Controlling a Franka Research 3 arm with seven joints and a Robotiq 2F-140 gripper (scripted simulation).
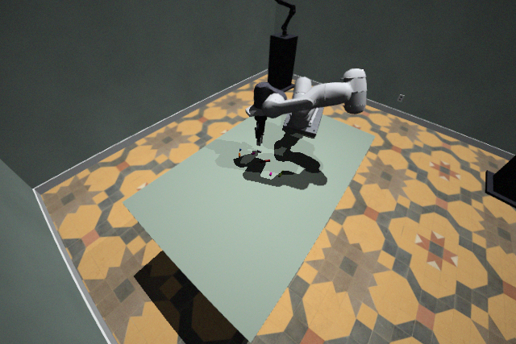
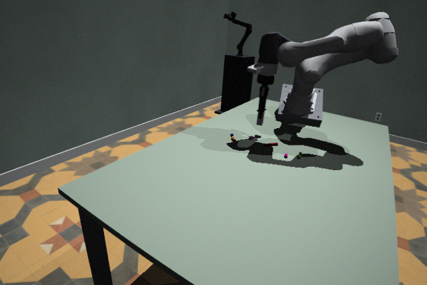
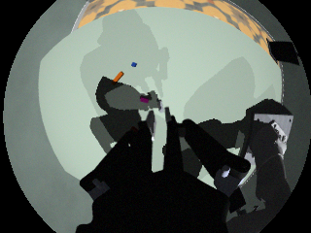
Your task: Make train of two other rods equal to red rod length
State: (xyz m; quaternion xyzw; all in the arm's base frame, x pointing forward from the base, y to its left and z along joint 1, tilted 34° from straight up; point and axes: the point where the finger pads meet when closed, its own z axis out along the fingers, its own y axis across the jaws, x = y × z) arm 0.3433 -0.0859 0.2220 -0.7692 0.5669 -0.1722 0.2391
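Now: hand 10 cm above the grey rod. From my hand the other things lie so: red rod (4 cm ahead, 9 cm to the left, 10 cm below); then blue rod (8 cm ahead, 10 cm to the right, 10 cm below); then orange rod (12 cm ahead, 6 cm to the right, 10 cm below).
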